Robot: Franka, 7 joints.
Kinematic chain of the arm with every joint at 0, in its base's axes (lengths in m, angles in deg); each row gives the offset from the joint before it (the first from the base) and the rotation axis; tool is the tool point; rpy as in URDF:
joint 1: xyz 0 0 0.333 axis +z
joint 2: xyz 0 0 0 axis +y
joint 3: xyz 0 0 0.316 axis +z
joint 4: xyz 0.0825 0 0 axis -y
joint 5: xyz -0.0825 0 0.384 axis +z
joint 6: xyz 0 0 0 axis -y
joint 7: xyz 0.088 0 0 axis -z
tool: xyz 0 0 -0.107 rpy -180 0 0
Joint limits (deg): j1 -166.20..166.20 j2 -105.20..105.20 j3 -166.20..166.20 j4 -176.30..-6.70 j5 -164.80..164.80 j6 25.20..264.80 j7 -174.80..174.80
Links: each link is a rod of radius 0.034 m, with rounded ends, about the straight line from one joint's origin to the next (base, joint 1, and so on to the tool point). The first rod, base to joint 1, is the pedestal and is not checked.
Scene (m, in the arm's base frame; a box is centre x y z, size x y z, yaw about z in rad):
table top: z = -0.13
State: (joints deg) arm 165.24 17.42 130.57 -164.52 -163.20 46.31 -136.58
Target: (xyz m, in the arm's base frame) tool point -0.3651 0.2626 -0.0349
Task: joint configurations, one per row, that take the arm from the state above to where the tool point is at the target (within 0.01 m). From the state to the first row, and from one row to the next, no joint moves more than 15 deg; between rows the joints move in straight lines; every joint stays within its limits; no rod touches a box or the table.
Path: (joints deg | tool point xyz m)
1: 157.67 24.85 116.75 -159.19 -161.29 48.47 -136.58 | -0.0395 -0.4078 0.4294
2: 150.10 32.27 102.93 -153.85 -159.38 50.64 -136.58 | -0.2126 -0.3876 0.4151
3: 142.53 39.70 89.11 -148.52 -157.47 52.80 -136.58 | -0.3668 -0.3039 0.3666
4: 134.97 47.13 75.29 -143.18 -155.56 54.97 -136.58 | -0.4727 -0.1710 0.2871
5: 127.40 54.55 61.47 -137.85 -153.65 57.13 -136.58 | -0.5098 -0.0134 0.1849
6: 119.83 61.98 47.65 -132.51 -151.74 59.30 -136.58 | -0.4715 0.1401 0.0727
7: 112.26 69.40 33.83 -127.18 -149.83 61.46 -136.58 | -0.3651 0.2626 -0.0349

